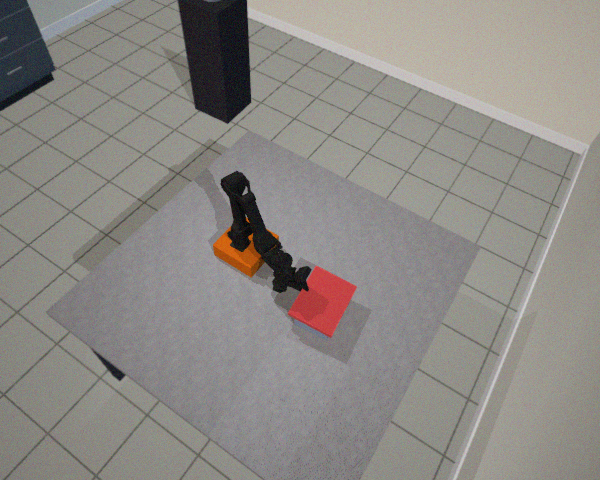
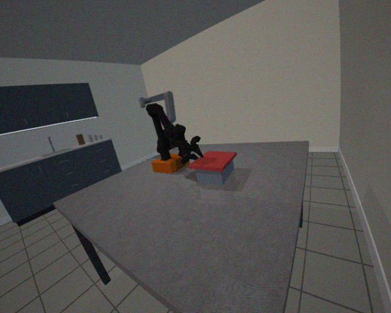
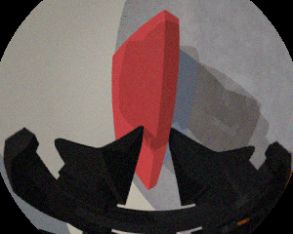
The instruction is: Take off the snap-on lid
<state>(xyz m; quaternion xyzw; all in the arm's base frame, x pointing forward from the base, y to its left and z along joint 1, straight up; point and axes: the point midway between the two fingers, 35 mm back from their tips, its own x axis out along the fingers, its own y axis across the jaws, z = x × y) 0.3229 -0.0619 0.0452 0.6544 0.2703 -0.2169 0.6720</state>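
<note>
The red lid lies 80 mm ahead of my gripper tip. The rest, counted from my gripper tip: storage box (80 mm ahead, 50 mm below).
</note>
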